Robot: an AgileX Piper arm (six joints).
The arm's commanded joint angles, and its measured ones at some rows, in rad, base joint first. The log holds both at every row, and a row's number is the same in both.
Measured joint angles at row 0:
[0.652 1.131 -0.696 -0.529 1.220 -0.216]
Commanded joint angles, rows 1 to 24:
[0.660 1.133 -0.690 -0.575 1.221 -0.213]
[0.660 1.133 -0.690 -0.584 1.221 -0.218]
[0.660 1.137 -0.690 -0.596 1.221 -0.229]
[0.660 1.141 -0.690 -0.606 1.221 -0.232]
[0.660 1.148 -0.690 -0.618 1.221 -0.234]
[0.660 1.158 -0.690 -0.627 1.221 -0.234]
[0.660 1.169 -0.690 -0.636 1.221 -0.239]
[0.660 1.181 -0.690 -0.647 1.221 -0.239]
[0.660 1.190 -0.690 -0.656 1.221 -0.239]
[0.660 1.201 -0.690 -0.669 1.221 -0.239]
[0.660 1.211 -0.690 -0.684 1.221 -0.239]
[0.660 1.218 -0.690 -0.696 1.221 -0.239]
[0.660 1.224 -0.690 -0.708 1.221 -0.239]
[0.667 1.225 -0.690 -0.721 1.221 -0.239]
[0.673 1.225 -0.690 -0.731 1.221 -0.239]
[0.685 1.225 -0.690 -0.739 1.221 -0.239]
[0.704 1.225 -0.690 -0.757 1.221 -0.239]
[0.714 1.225 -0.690 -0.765 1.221 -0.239]
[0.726 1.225 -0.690 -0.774 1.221 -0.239]
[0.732 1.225 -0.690 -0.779 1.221 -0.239]
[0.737 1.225 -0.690 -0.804 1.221 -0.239]
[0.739 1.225 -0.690 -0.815 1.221 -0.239]
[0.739 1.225 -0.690 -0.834 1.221 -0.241]
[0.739 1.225 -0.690 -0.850 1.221 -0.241]
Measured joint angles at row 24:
[0.733 1.226 -0.693 -0.791 1.220 -0.231]
